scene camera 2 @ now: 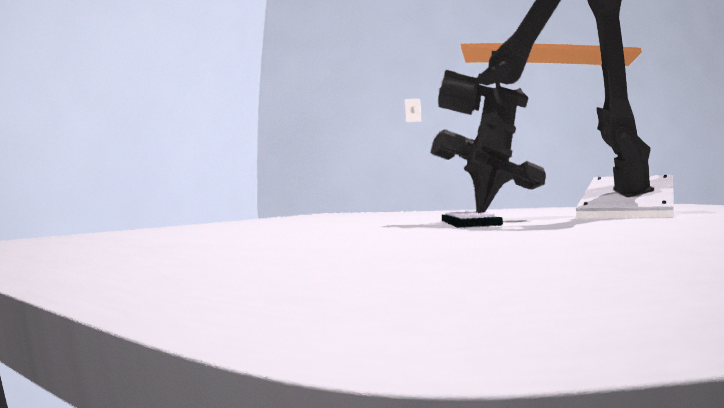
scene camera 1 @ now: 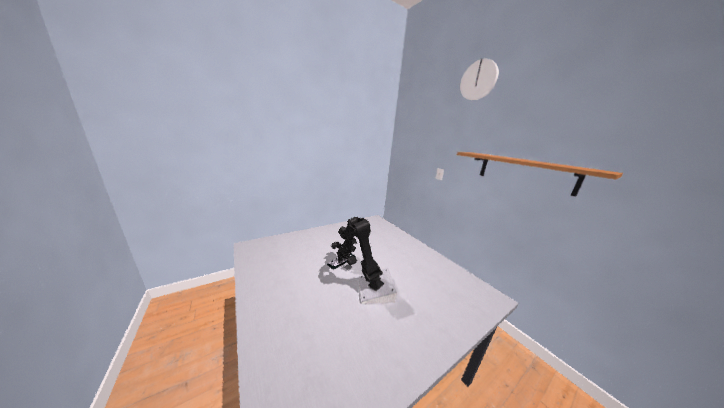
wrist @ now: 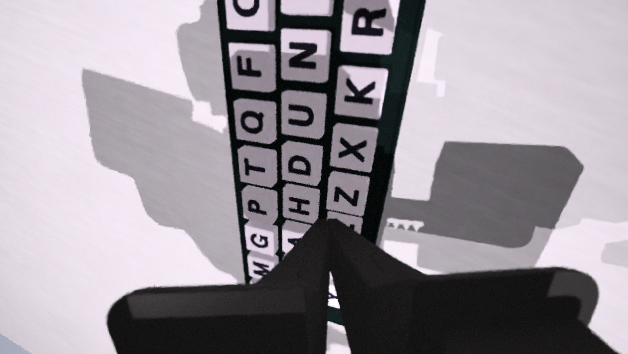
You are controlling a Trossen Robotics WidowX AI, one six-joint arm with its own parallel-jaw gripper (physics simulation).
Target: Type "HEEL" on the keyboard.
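Places are measured from the arm's base along level axes (x right, y back, z down), in millimetres.
Where they show: gripper, fingertip midpoint: (scene camera 1: 339, 262) (wrist: 326, 229); arm's base at its link origin: (scene camera 2: 633, 189) (scene camera 1: 376, 284).
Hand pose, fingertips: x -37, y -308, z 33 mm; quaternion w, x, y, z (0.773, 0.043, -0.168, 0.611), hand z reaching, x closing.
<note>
Each offset is from my fingertips to the centre of the thing. Level surfaces: height alone.
The keyboard {dx +32, dy -16, dz +4 mm} (scene camera 1: 331, 265) (scene camera 2: 472, 221) (wrist: 400, 85) is a dark green slab with white letter keys, lying flat on the table. My gripper (scene camera 2: 480, 210) (wrist: 326, 229) is shut and empty, pointing down, with its tips at the keyboard's top. In the wrist view the tips are at the left edge of the E key {dx +2, dy +7, dz +3 mm} (wrist: 353, 228), which is mostly hidden behind them. Whether they touch or press it I cannot tell. The H key {dx +9, dy -13, dz +0 mm} (wrist: 300, 202) is up and left of the tips, and the Z key {dx +20, dy +4, dz -1 mm} (wrist: 346, 196) is just beyond. The L key cannot be made out.
The table {dz +12 mm} (scene camera 1: 298, 344) (scene camera 2: 354, 304) carries the arm's white base plate (scene camera 1: 372, 298) (scene camera 2: 623, 212), to the right of the keyboard in both scene views. A wooden shelf (scene camera 1: 537, 164) (scene camera 2: 557, 54) and a clock (scene camera 1: 486, 81) are on the wall.
</note>
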